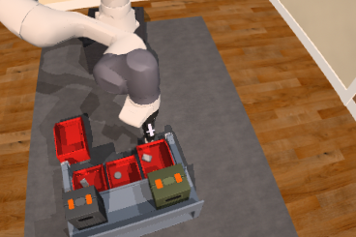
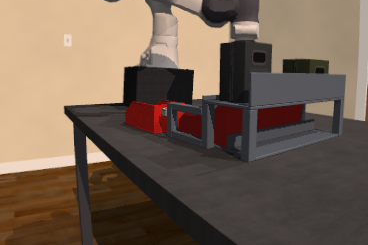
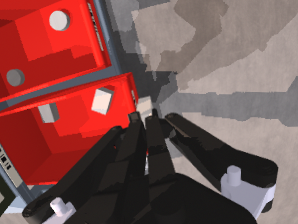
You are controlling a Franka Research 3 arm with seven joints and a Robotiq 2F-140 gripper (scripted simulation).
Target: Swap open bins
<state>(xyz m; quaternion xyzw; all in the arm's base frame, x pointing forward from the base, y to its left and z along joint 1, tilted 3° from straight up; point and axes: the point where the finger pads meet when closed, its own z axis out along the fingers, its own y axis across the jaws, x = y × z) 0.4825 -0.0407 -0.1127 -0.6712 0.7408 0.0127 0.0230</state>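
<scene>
Right now the shelf lip is 110 mm to the right of my hand, 50 mm below it and 20 mm ahead of it. Also, from my hand: grey box 250 mm to the right, 190 mm ahead, 110 mm above; then olive box 220 mm ahead, 90 mm above, 20 mm to the right.
</scene>
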